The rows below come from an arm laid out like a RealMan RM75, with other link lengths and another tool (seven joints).
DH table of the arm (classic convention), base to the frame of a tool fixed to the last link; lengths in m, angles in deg. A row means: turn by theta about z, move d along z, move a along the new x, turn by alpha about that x. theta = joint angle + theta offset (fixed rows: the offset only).
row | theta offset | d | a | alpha
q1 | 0 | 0.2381 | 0 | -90
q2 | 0 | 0 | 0 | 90
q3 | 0 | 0.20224 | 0 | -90
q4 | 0 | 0 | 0 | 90
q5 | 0 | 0.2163 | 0 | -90
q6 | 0 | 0 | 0 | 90
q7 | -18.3 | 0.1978 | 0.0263 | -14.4
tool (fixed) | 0 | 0.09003 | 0 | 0
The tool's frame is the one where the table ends.
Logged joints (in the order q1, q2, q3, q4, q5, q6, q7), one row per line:
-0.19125 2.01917 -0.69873 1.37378 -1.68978 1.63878 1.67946
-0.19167 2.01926 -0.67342 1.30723 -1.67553 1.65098 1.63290
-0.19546 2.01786 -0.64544 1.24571 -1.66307 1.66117 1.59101
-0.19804 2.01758 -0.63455 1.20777 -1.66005 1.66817 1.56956
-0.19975 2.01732 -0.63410 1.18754 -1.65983 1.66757 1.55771
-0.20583 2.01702 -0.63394 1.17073 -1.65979 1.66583 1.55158
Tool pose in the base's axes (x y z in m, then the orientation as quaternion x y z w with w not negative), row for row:
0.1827 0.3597 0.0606 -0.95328 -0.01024 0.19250 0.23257
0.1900 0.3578 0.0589 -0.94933 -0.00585 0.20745 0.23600
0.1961 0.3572 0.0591 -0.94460 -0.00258 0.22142 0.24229
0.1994 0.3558 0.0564 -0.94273 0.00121 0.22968 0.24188
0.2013 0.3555 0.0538 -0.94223 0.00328 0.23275 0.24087
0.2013 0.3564 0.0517 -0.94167 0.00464 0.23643 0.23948
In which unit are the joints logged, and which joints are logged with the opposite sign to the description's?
The joints are logged in radians. Opposite sign: q1, q4, q6.
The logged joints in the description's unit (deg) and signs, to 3 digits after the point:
10.958 115.690 -40.034 -78.712 -96.817 -93.895 96.226
10.982 115.695 -38.584 -74.899 -96.001 -94.594 93.558
11.199 115.615 -36.981 -71.374 -95.287 -95.178 91.158
11.347 115.599 -36.357 -69.200 -95.114 -95.579 89.929
11.445 115.584 -36.331 -68.041 -95.101 -95.545 89.250
11.793 115.567 -36.322 -67.078 -95.099 -95.445 88.899

